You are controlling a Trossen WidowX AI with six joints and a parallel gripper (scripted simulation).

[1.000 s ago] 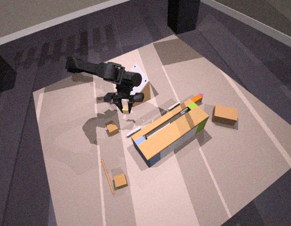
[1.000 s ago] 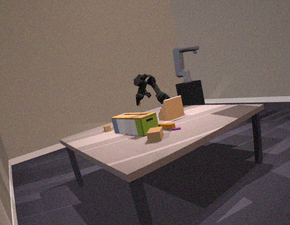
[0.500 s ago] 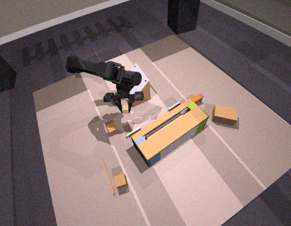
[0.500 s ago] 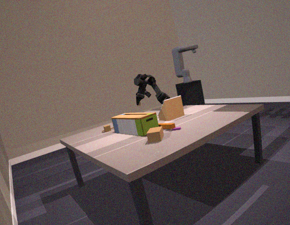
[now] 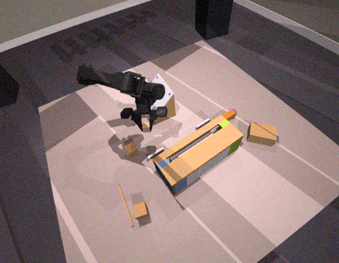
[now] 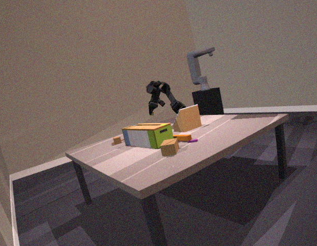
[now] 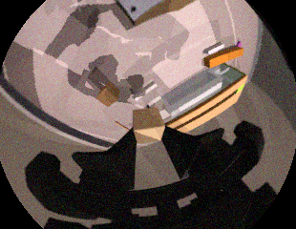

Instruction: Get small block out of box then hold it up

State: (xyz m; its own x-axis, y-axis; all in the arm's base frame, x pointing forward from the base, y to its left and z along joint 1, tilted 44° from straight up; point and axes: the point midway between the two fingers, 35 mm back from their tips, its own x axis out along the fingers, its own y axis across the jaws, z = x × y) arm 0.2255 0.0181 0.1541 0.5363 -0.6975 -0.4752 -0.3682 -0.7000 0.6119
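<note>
Right now my gripper tip is 1 cm past the tan block, 1 cm to the right of it and 1 cm below it. Round my gripper tip: long box (10 cm ahead, 18 cm to the left, 11 cm below); then thin stick (21 cm ahead, 19 cm to the right, 17 cm below).
</note>
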